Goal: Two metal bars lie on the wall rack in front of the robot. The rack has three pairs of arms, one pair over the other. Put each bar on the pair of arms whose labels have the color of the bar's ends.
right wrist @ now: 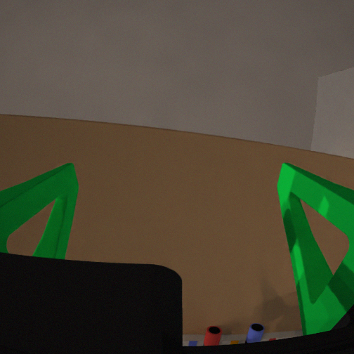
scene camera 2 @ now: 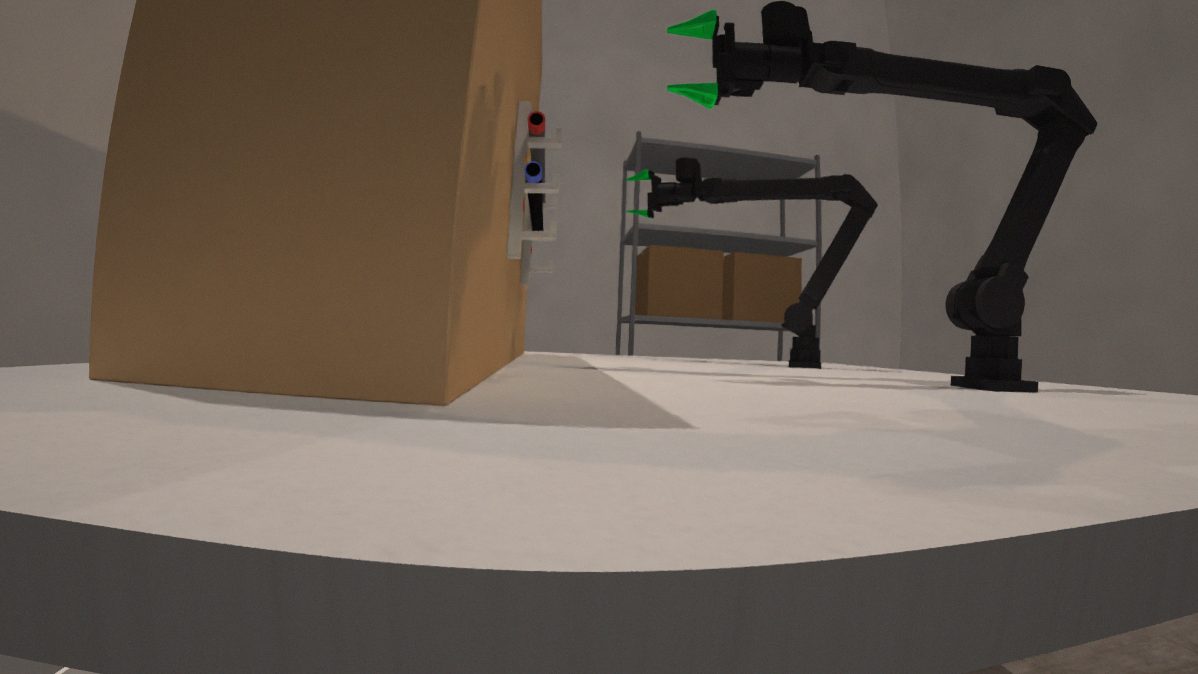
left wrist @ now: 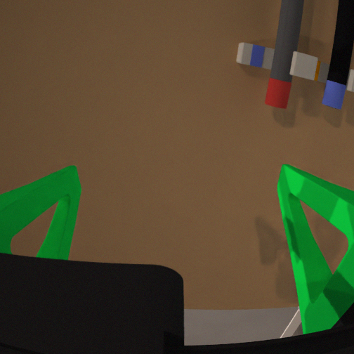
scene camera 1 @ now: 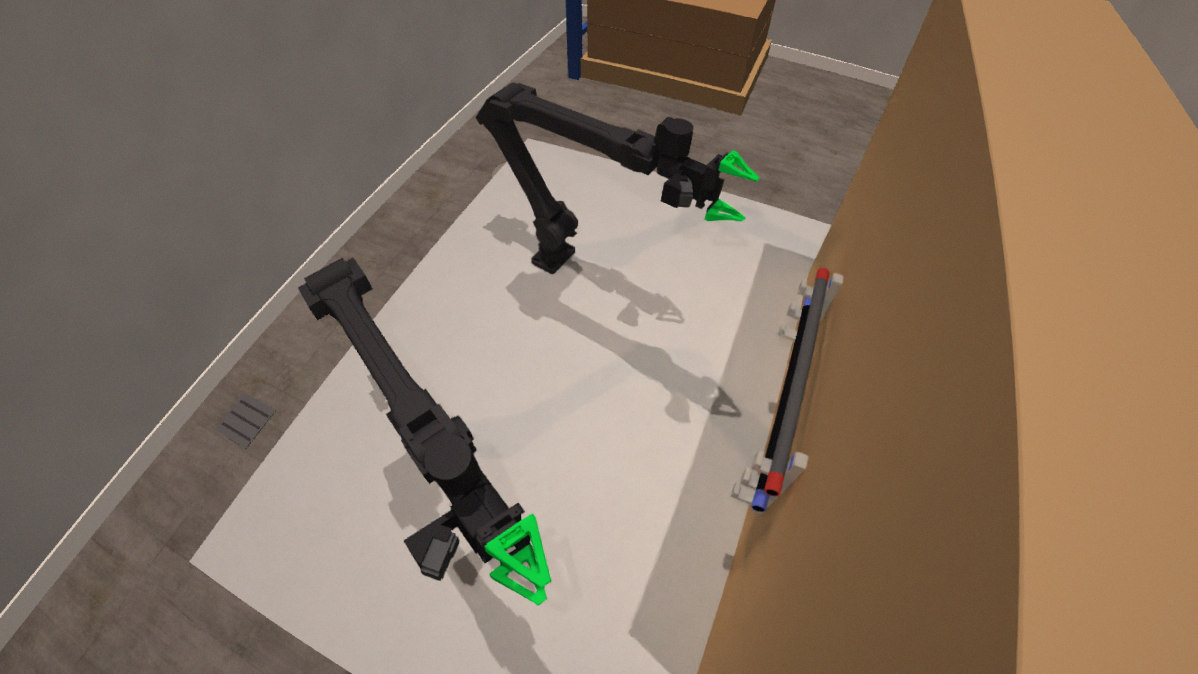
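Pixels of known places: left gripper, between the fingertips: (scene camera 2: 667, 58) (scene camera 1: 751, 200); right gripper, between the fingertips: (scene camera 2: 626, 195) (scene camera 1: 544, 593); left arm's base, origin of its link: (scene camera 2: 992, 388) (scene camera 1: 553, 256); right arm's base, origin of its link: (scene camera 2: 804, 367).
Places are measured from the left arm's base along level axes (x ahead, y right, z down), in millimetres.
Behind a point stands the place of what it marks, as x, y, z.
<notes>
A grey bar with red ends (scene camera 1: 802, 368) {766, 240, -382} (scene camera 2: 536, 123) {719, -24, -363} (left wrist: 289, 40) (right wrist: 213, 336) lies on the top pair of arms of the wall rack (scene camera 1: 802, 463) (scene camera 2: 513, 243) (left wrist: 244, 54), by a blue label (left wrist: 257, 56). A black bar with blue ends (scene camera 1: 784, 398) {766, 264, -305} (scene camera 2: 533, 171) {721, -10, -292} (left wrist: 334, 94) (right wrist: 255, 334) lies on the middle pair, by an orange label (left wrist: 318, 71). The lowest pair holds no bar. My left gripper (scene camera 1: 751, 199) {529, 0, -486} (scene camera 2: 667, 58) {529, 0, -486} (left wrist: 178, 176) is open, apart from the bars. My right gripper (scene camera 1: 544, 591) {620, 804, -486} (scene camera 2: 627, 195) {620, 804, -486} (right wrist: 177, 174) is open and away from the rack.
The rack hangs on a tall brown wall block (scene camera 1: 904, 335) {830, 393, -719} (scene camera 2: 293, 209) {801, -429, -133}. It stands on a pale platform (scene camera 1: 586, 402) (scene camera 2: 586, 494). A pallet with boxes (scene camera 1: 670, 83) stands at the back in scene camera 1. A shelf unit (scene camera 2: 817, 251) stands behind the farther arm in scene camera 2.
</notes>
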